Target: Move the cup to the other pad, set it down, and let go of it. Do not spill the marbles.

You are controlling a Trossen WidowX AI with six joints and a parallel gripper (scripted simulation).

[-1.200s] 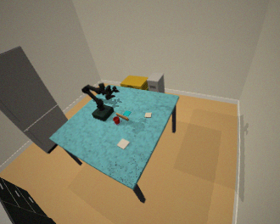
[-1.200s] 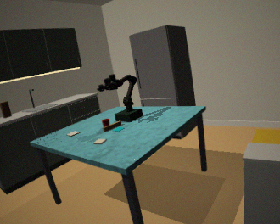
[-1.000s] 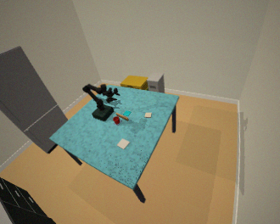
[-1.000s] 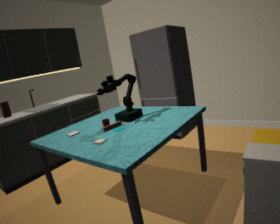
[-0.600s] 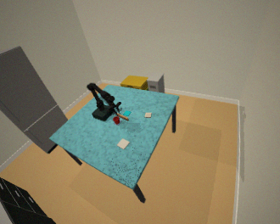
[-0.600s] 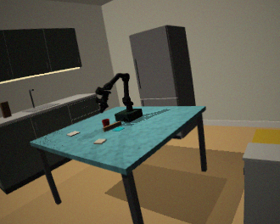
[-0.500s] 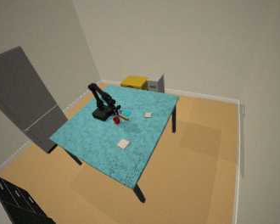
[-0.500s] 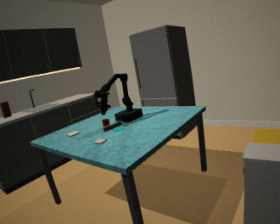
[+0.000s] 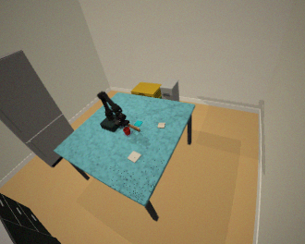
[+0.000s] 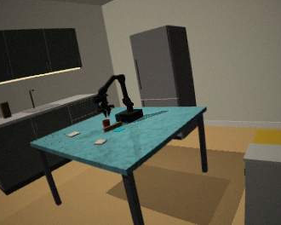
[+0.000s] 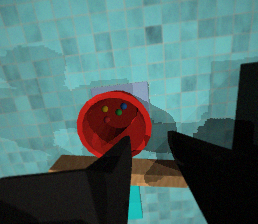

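The red cup lies 3 cm ahead of my gripper tip, 1 cm to the right of it and 6 cm below it. The rest, counted from my gripper tip: lavender pad 3 cm ahead, 11 cm below; cyan pad 7 cm ahead, 18 cm to the left, 11 cm below; wooden bar 5 cm ahead, 9 cm to the left, 9 cm below.
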